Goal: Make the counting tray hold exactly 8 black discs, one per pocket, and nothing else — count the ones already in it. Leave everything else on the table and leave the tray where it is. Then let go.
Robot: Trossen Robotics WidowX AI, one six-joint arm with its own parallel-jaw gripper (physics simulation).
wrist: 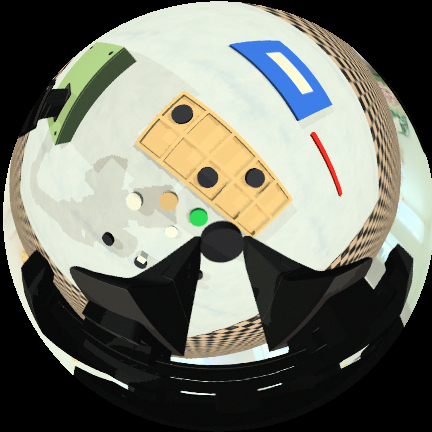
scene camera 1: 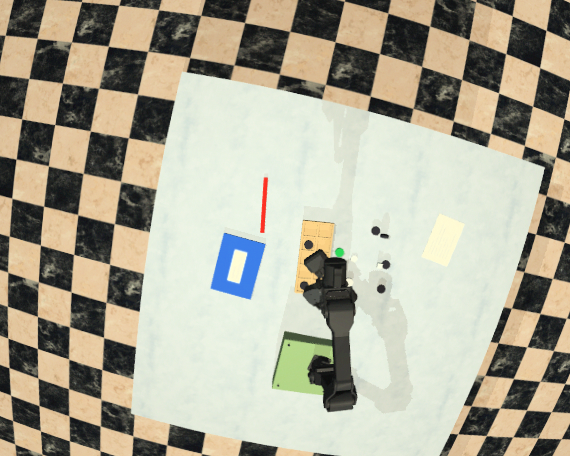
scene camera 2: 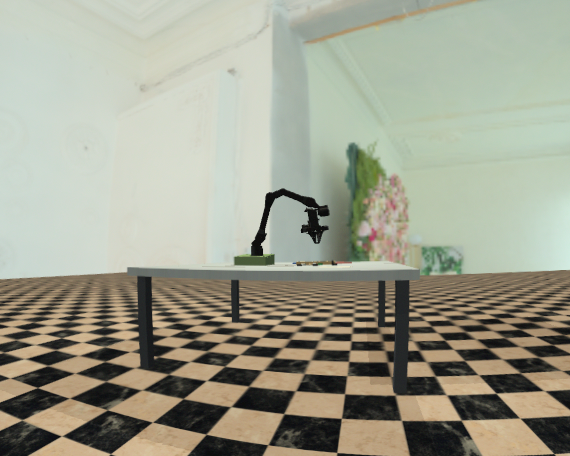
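The tan counting tray (scene camera 1: 311, 228) (wrist: 182, 157) holds three black discs (wrist: 182, 114) (wrist: 207, 177) (wrist: 255, 177) in separate pockets; the arm hides part of it in scene camera 1. My gripper (scene camera 2: 317, 242) (wrist: 221, 241) is shut on a black disc, high above the table; in the wrist view the disc appears beside the tray's near long edge. Loose black discs (scene camera 1: 375, 230) (scene camera 1: 381, 289) (wrist: 108, 239) lie to the tray's right in scene camera 1. Another black disc (scene camera 1: 385, 264) has a small white piece against it, and a dark disc (scene camera 1: 384, 236) looks narrow, perhaps on edge.
A green disc (scene camera 1: 339, 252) (wrist: 198, 217), a tan disc (wrist: 168, 200) and white discs (scene camera 1: 354, 258) (wrist: 134, 200) (wrist: 171, 231) lie near the tray. A blue frame (scene camera 1: 220, 265) (wrist: 315, 107), red stick (scene camera 1: 264, 205) (wrist: 327, 162), cream card (scene camera 1: 443, 240) and green block (scene camera 1: 295, 367) are also there.
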